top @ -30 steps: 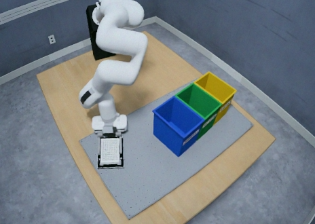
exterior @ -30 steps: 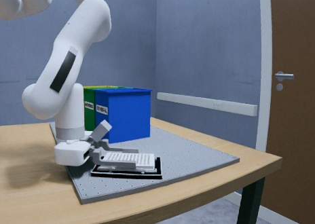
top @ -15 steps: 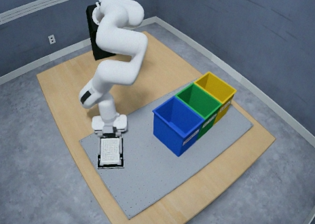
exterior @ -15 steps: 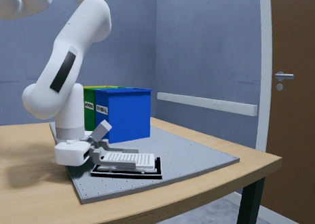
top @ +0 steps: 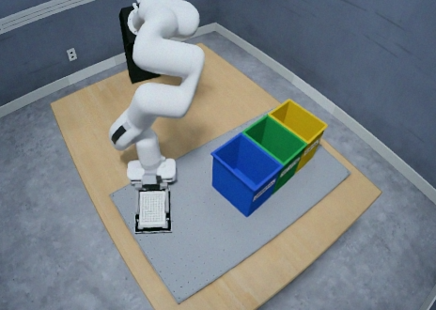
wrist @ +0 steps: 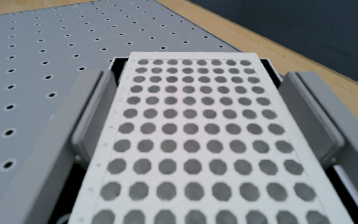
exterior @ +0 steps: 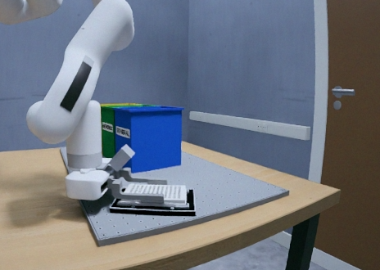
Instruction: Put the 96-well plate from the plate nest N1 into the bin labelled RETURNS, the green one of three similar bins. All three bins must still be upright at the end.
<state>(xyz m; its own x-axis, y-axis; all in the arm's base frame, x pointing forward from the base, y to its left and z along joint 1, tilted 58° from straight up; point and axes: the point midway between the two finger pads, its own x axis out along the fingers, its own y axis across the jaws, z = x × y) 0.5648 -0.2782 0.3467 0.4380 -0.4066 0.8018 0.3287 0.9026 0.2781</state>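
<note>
Now: hand 20 mm above the black plate nest. From my hand the other things lie so: blue bin 280 mm to the left, 140 mm ahead, 60 mm above; green bin 410 mm to the left, 140 mm ahead, 60 mm above; white 96-well plate 10 mm below.
</note>
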